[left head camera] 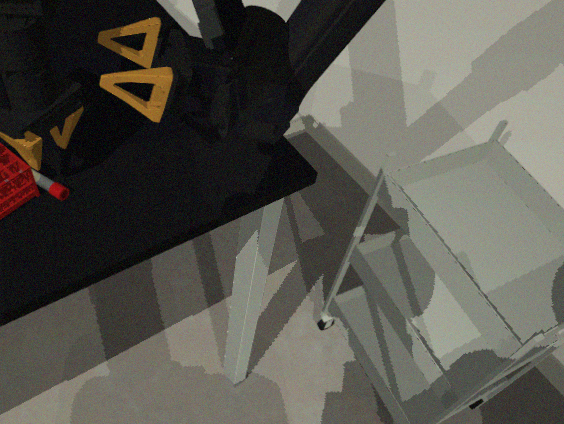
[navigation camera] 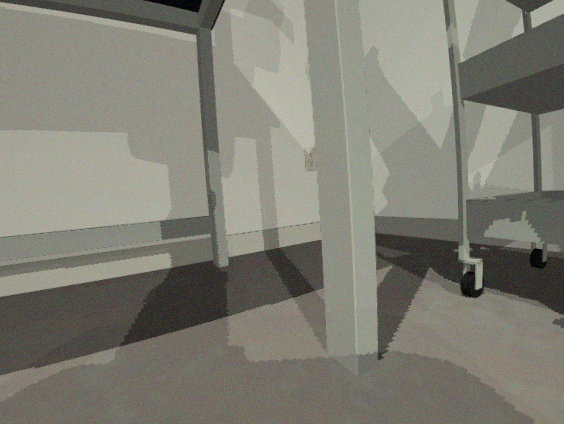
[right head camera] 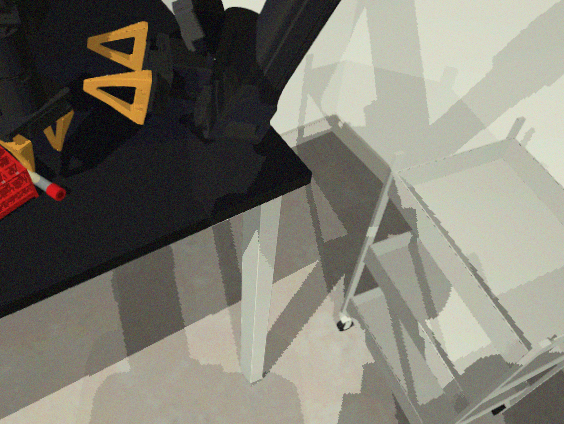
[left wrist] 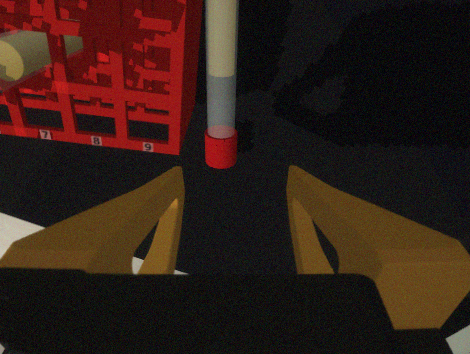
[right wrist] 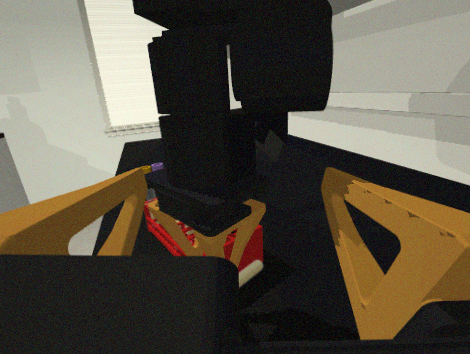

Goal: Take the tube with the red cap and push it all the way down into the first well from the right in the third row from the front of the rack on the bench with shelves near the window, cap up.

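Places are measured from the left arm's base along level axes (x ahead, y down, z left), in centimetres.
Pixels of known places: left gripper, fingertip midpoint: (left head camera: 48, 157) (right head camera: 44, 159) (left wrist: 235, 178); right gripper, fingertip midpoint: (left head camera: 99, 57) (right head camera: 85, 62) (right wrist: 234, 177).
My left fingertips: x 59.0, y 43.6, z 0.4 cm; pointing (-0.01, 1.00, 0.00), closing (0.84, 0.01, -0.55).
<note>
For each thing: its middle in the pictures, then the offset to it from my left fingertips. Level surfaces: height alone.
- red-capped tube, body centre: (left wrist: 221, 68) (right wrist: 231, 285) (left head camera: 35, 176) (right head camera: 35, 178) dz +3.1, dx +1.2, dy +5.1 cm
- red rack, body centre: (right wrist: 196, 228) dz +12.0, dx -5.9, dy +3.2 cm
- black bench top, its level: dy +6.0 cm
The red-capped tube (left head camera: 45, 182) (right head camera: 42, 182) (left wrist: 221, 100) (right wrist: 251, 273) lies on its side beside the red rack (left head camera: 15, 185) (right head camera: 14, 187) (left wrist: 189, 75) (right wrist: 253, 245), cap end sticking out past the rack's end. My left gripper (left head camera: 50, 157) (right head camera: 46, 160) (left wrist: 235, 178) is open and empty. In the left wrist view the cap appears just beyond the fingertips, nearer the left-hand finger in the picture. Labels 7, 8 and 9 show on the rack's edge. My right gripper (left head camera: 99, 57) (right head camera: 86, 62) is wide open and empty, away from the tube. The third-row well cannot be made out.
The black bench top (left head camera: 125, 215) (right head camera: 125, 220) ends at a front corner above a pale leg (left head camera: 245, 300) (right head camera: 255, 300) (navigation camera: 345, 200). A grey wheeled cart (left head camera: 351, 250) (right head camera: 362, 257) (navigation camera: 462, 200) stands at the right. Yellow (right wrist: 146, 169) and purple (right wrist: 157, 166) caps show beyond the left arm.
</note>
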